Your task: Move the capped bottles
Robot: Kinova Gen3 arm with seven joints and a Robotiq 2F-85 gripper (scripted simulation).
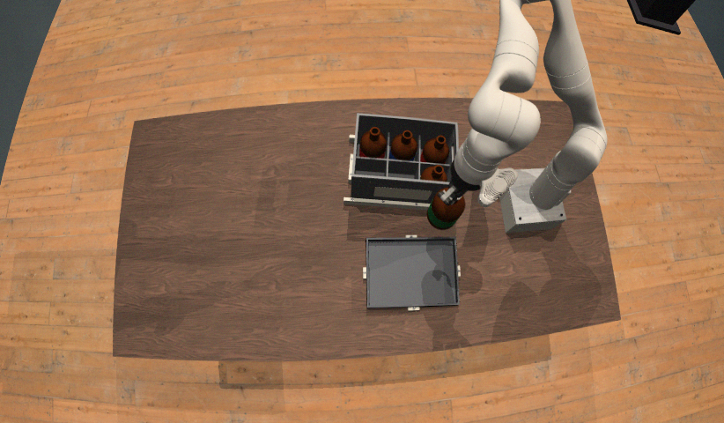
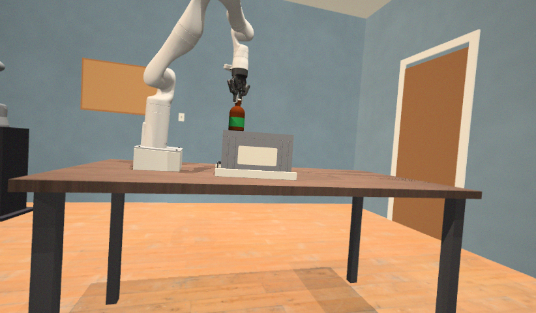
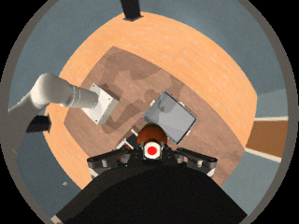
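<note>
My hand is 7 cm above the capped bottle. Also, from my hand: grey tray: 4 cm ahead, 11 cm to the left, 32 cm below; crate: 8 cm ahead, 18 cm to the right, 25 cm below.
</note>
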